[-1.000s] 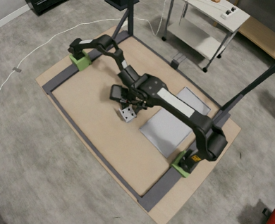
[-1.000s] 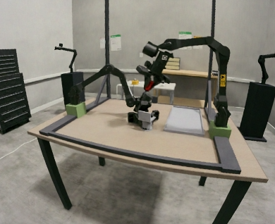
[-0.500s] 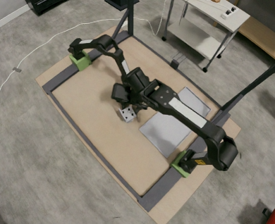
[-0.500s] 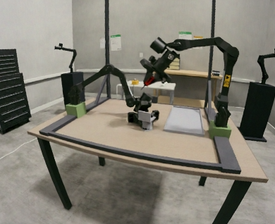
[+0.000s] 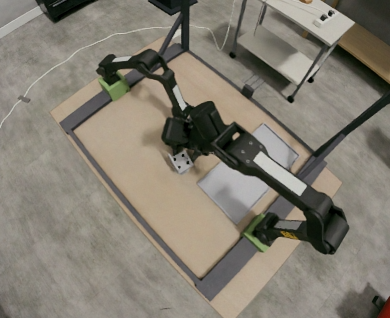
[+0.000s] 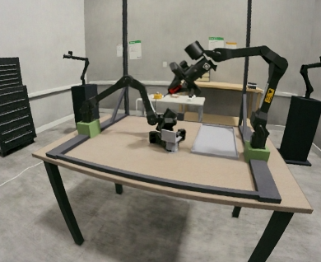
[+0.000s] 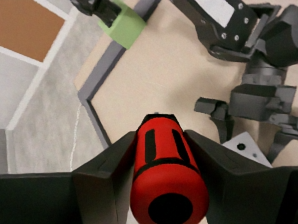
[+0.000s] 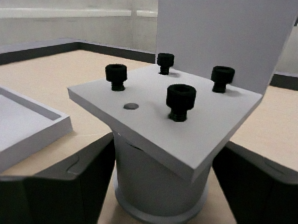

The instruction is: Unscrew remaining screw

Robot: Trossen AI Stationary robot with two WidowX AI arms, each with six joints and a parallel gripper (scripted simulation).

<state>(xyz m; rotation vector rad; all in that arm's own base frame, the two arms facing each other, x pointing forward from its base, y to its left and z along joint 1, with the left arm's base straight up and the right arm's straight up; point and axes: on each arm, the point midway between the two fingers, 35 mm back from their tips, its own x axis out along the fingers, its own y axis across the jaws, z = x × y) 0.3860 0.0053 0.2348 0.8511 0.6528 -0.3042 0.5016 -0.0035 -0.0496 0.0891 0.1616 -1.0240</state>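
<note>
My left hand is 2 cm to the left of the red screwdriver and 2 cm above it. The rest, counted from my left hand: black screw (1 cm behind, 3 cm to the right, 23 cm below); grey joint module (1 cm ahead, 1 cm to the right, 27 cm below); light grey bracket (1 cm ahead, 1 cm to the right, 23 cm below).
The grey joint module is 20 mm to the left of my right hand, 20 mm ahead of it and 10 mm below it. Also, from my right hand: black screw: 30 mm above; then red screwdriver: 250 mm above, 10 mm to the left, 10 mm ahead; then light grey bracket: 40 mm above, 20 mm ahead, 10 mm to the left.
</note>
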